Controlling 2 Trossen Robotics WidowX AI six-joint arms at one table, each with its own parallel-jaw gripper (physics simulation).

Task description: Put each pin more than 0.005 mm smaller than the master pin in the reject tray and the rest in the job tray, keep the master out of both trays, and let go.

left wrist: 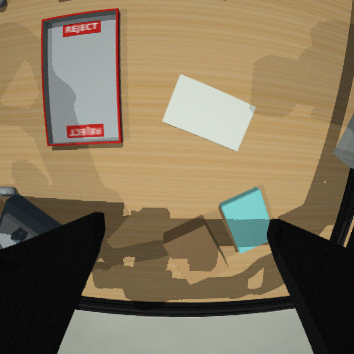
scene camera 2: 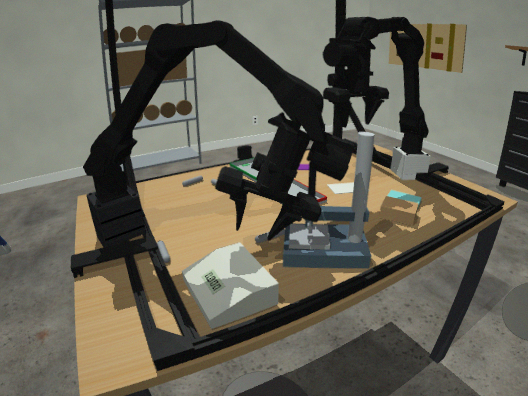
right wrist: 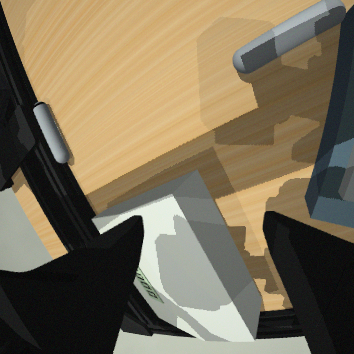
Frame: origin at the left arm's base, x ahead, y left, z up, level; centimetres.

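Where they show: left gripper, fingertip midpoint: [left wrist: 187, 225] [scene camera 2: 355, 125]; right gripper, fingertip midpoint: [scene camera 2: 252, 234] [right wrist: 203, 222]; left arm's base, origin of the base link: [scene camera 2: 411, 151]; right arm's base, origin of the base link: [scene camera 2: 111, 194].
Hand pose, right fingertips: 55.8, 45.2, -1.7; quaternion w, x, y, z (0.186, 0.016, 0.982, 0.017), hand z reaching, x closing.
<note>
Each offset is from my right fingertips to the top centre of the thing, as dx, dy, dz. "*": to the spot under its first point.
Grey pins lie on the table: one {+17.5, -43.2, -5.2} [scene camera 2: 192, 181] at the back left, one {+8.8, -39.7, -5.2} [scene camera 2: 213, 182] mostly hidden by the right gripper, one {+18.8, -4.2, -5.2} [scene camera 2: 164, 251] [right wrist: 51, 132] along the left rail, and one {-4.0, -9.2, -5.2} [scene camera 2: 261, 238] [right wrist: 290, 37] beside the gauge stand [scene camera 2: 325, 258] [right wrist: 325, 207]. I cannot tell which is the master. The reject tray {-11.7, -31.5, -5.3} [scene camera 2: 324, 199] [left wrist: 120, 75] shows no pin in the left wrist view. The green-rimmed tray {-2.9, -51.4, -5.3} [scene camera 2: 242, 171] is partly hidden. My right gripper [scene camera 2: 254, 234] [right wrist: 203, 222] is open and empty above the table near the readout box {* +0.8, +9.0, -1.8} [scene camera 2: 250, 272] [right wrist: 200, 260]. My left gripper [scene camera 2: 356, 117] [left wrist: 187, 225] is open and empty, high up.
A white card {-29.6, -35.0, -6.7} [scene camera 2: 341, 188] [left wrist: 209, 112] lies right of the reject tray. A brown block {-37.8, -16.0, -3.4} [scene camera 2: 400, 206] [left wrist: 195, 247] and a teal block {-43.1, -23.8, -5.3} [scene camera 2: 405, 196] [left wrist: 245, 220] are right of the gauge stand's tall column {-20.8, -2.3, +18.2} [scene camera 2: 362, 185]. Black rails [scene camera 2: 310, 293] run along the table edges.
</note>
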